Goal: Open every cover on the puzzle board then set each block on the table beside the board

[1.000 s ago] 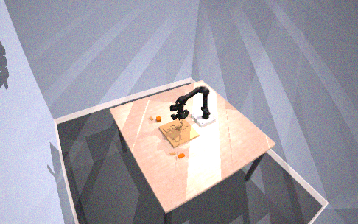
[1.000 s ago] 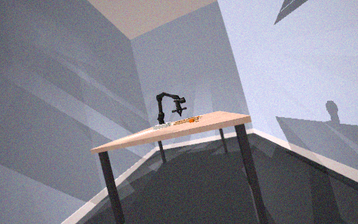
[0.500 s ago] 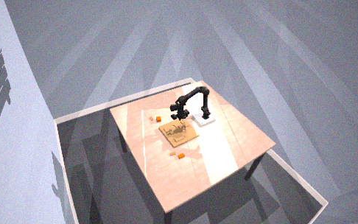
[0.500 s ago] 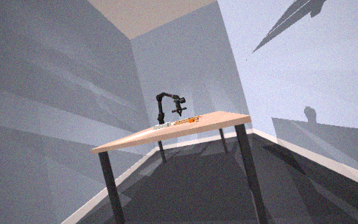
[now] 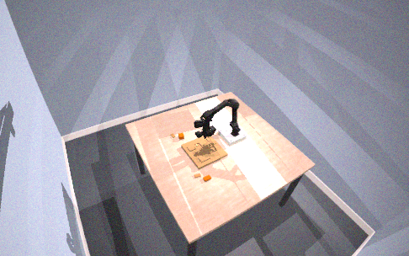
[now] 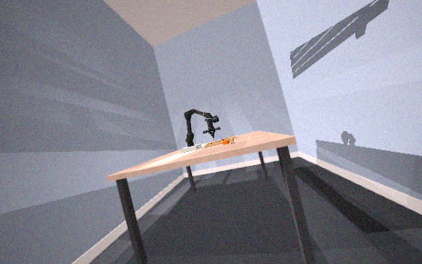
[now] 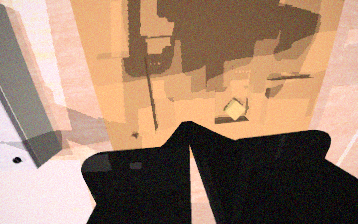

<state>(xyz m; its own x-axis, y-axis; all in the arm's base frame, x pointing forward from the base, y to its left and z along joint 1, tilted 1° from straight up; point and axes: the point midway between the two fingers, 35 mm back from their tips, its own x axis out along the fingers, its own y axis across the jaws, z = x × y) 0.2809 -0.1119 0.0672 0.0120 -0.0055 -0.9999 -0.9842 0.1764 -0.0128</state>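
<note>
The tan puzzle board is 5 cm ahead of my gripper tip, 7 cm to the left of it and 5 cm below it. Also, from my gripper tip: orange bit: 24 cm ahead, 29 cm to the left, 7 cm below.
</note>
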